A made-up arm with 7 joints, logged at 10 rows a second.
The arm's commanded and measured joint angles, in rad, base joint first. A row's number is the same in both.
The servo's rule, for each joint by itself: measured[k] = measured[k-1] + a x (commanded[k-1-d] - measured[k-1]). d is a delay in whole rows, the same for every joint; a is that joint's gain. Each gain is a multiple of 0.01, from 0.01 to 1. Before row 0 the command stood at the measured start. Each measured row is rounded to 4 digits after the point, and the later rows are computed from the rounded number. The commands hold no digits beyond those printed.
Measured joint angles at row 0:
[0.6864, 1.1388, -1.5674, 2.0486, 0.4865, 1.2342, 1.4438]
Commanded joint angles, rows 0 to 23:
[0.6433, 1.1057, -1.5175, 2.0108, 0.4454, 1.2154, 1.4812]
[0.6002, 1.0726, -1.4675, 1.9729, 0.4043, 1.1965, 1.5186]
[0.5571, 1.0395, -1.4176, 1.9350, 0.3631, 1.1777, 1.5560]
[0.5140, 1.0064, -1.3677, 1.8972, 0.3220, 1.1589, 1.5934]
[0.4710, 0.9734, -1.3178, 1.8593, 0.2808, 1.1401, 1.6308]
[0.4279, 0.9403, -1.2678, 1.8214, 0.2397, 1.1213, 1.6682]
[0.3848, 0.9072, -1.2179, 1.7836, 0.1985, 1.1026, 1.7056]
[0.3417, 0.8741, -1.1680, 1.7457, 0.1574, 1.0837, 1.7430]
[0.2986, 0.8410, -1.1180, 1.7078, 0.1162, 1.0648, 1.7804]
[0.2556, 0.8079, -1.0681, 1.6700, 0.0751, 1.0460, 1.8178]
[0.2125, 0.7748, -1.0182, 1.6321, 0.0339, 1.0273, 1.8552]
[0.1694, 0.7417, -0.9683, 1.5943, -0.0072, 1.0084, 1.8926]
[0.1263, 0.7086, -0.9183, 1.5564, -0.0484, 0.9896, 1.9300]
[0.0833, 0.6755, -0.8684, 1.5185, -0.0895, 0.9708, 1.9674]
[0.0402, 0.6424, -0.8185, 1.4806, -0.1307, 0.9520, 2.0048]
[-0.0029, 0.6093, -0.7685, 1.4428, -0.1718, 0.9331, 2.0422]
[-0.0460, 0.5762, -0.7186, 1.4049, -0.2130, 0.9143, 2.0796]
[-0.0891, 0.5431, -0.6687, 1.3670, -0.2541, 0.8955, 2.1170]
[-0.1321, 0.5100, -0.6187, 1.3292, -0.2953, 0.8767, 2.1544]
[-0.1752, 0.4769, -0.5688, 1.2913, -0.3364, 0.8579, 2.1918]
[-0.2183, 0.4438, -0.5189, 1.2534, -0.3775, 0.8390, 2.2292]
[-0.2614, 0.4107, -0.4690, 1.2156, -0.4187, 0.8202, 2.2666]
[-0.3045, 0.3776, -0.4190, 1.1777, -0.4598, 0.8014, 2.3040]
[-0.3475, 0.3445, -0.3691, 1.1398, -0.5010, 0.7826, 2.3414]
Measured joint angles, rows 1 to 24:
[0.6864, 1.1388, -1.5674, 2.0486, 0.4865, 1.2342, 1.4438]
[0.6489, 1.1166, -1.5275, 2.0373, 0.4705, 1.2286, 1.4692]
[0.6065, 1.0871, -1.4795, 2.0180, 0.4447, 1.2190, 1.5028]
[0.5635, 1.0552, -1.4300, 1.9931, 0.4129, 1.2066, 1.5390]
[0.5204, 1.0225, -1.3802, 1.9643, 0.3774, 1.1923, 1.5760]
[0.4774, 0.9896, -1.3303, 1.9328, 0.3397, 1.1766, 1.6133]
[0.4343, 0.9566, -1.2803, 1.8994, 0.3007, 1.1600, 1.6506]
[0.3912, 0.9235, -1.2304, 1.8647, 0.2608, 1.1428, 1.6880]
[0.3481, 0.8904, -1.1805, 1.8290, 0.2205, 1.1251, 1.7254]
[0.3050, 0.8573, -1.1305, 1.7926, 0.1798, 1.1070, 1.7628]
[0.2620, 0.8242, -1.0806, 1.7558, 0.1390, 1.0887, 1.8002]
[0.2189, 0.7911, -1.0307, 1.7187, 0.0980, 1.0703, 1.8376]
[0.1758, 0.7580, -0.9808, 1.6814, 0.0570, 1.0517, 1.8750]
[0.1327, 0.7249, -0.9308, 1.6439, 0.0159, 1.0331, 1.9124]
[0.0897, 0.6918, -0.8809, 1.6063, -0.0252, 1.0144, 1.9498]
[0.0466, 0.6587, -0.8310, 1.5686, -0.0663, 0.9957, 1.9872]
[0.0035, 0.6256, -0.7810, 1.5309, -0.1074, 0.9769, 2.0246]
[-0.0396, 0.5925, -0.7311, 1.4931, -0.1486, 0.9581, 2.0620]
[-0.0827, 0.5594, -0.6812, 1.4553, -0.1897, 0.9393, 2.0994]
[-0.1257, 0.5263, -0.6312, 1.4175, -0.2309, 0.9205, 2.1368]
[-0.1688, 0.4932, -0.5813, 1.3796, -0.2720, 0.9017, 2.1742]
[-0.2119, 0.4601, -0.5314, 1.3417, -0.3131, 0.8829, 2.2116]
[-0.2550, 0.4270, -0.4815, 1.3039, -0.3543, 0.8641, 2.2490]
[-0.2981, 0.3939, -0.4315, 1.2660, -0.3954, 0.8453, 2.2864]
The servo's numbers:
d 1
a 0.87 0.67 0.80 0.30 0.39 0.30 0.68

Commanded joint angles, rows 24 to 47:
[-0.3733, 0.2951, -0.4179, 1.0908, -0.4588, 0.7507, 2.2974]
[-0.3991, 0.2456, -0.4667, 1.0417, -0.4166, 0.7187, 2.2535]
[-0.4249, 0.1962, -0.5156, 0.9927, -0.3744, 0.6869, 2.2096]
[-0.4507, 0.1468, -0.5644, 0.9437, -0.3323, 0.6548, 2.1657]
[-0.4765, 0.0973, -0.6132, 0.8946, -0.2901, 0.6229, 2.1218]
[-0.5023, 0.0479, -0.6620, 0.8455, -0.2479, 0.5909, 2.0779]
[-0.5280, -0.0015, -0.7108, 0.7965, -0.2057, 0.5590, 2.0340]
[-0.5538, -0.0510, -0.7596, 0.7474, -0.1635, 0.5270, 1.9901]
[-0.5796, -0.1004, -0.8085, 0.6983, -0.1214, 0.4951, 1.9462]
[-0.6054, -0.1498, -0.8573, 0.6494, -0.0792, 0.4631, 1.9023]
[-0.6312, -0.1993, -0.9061, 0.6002, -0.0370, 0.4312, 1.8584]
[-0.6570, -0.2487, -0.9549, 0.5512, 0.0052, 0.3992, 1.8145]
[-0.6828, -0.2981, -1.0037, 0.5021, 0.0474, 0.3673, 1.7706]
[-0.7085, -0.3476, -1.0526, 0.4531, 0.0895, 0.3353, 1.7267]
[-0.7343, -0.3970, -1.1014, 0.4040, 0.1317, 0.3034, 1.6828]
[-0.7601, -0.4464, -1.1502, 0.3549, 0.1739, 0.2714, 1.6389]
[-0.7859, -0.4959, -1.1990, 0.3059, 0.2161, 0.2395, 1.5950]
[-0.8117, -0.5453, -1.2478, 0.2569, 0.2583, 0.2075, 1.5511]
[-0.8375, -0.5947, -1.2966, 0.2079, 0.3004, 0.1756, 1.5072]
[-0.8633, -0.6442, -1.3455, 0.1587, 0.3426, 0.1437, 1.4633]
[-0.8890, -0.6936, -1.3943, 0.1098, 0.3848, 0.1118, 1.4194]
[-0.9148, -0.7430, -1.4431, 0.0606, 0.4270, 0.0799, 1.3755]
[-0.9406, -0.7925, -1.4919, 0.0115, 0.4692, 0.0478, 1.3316]
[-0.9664, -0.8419, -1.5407, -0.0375, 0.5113, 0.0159, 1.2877]
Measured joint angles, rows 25 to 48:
[-0.3411, 0.3608, -0.3816, 1.2281, -0.4366, 0.8265, 2.3238]
[-0.3691, 0.3168, -0.4106, 1.1869, -0.4453, 0.8038, 2.3058]
[-0.3952, 0.2691, -0.4555, 1.1433, -0.4341, 0.7783, 2.2702]
[-0.4210, 0.2203, -0.5036, 1.0981, -0.4108, 0.7509, 2.2290]
[-0.4468, 0.1711, -0.5522, 1.0518, -0.3802, 0.7221, 2.1860]
[-0.4726, 0.1217, -0.6010, 1.0046, -0.3451, 0.6923, 2.1423]
[-0.4984, 0.0723, -0.6498, 0.9569, -0.3072, 0.6619, 2.0985]
[-0.5242, 0.0229, -0.6986, 0.9088, -0.2676, 0.6310, 2.0546]
[-0.5500, -0.0266, -0.7474, 0.8604, -0.2270, 0.5998, 2.0107]
[-0.5758, -0.0760, -0.7963, 0.8118, -0.1858, 0.5684, 1.9668]
[-0.6016, -0.1254, -0.8451, 0.7631, -0.1442, 0.5368, 1.9229]
[-0.6274, -0.1749, -0.8939, 0.7142, -0.1024, 0.5051, 1.8790]
[-0.6532, -0.2243, -0.9427, 0.6653, -0.0604, 0.4733, 1.8351]
[-0.6790, -0.2737, -0.9915, 0.6163, -0.0184, 0.4415, 1.7912]
[-0.7047, -0.3232, -1.0404, 0.5673, 0.0237, 0.4096, 1.7473]
[-0.7305, -0.3726, -1.0892, 0.5183, 0.0658, 0.3777, 1.7034]
[-0.7563, -0.4220, -1.1380, 0.4693, 0.1080, 0.3458, 1.6595]
[-0.7821, -0.4715, -1.1868, 0.4203, 0.1502, 0.3139, 1.6156]
[-0.8079, -0.5209, -1.2356, 0.3713, 0.1924, 0.2820, 1.5717]
[-0.8337, -0.5703, -1.2844, 0.3223, 0.2345, 0.2501, 1.5278]
[-0.8595, -0.6198, -1.3333, 0.2732, 0.2767, 0.2182, 1.4839]
[-0.8852, -0.6692, -1.3821, 0.2242, 0.3189, 0.1863, 1.4400]
[-0.9110, -0.7186, -1.4309, 0.1751, 0.3611, 0.1544, 1.3961]
[-0.9368, -0.7681, -1.4797, 0.1260, 0.4033, 0.1224, 1.3522]

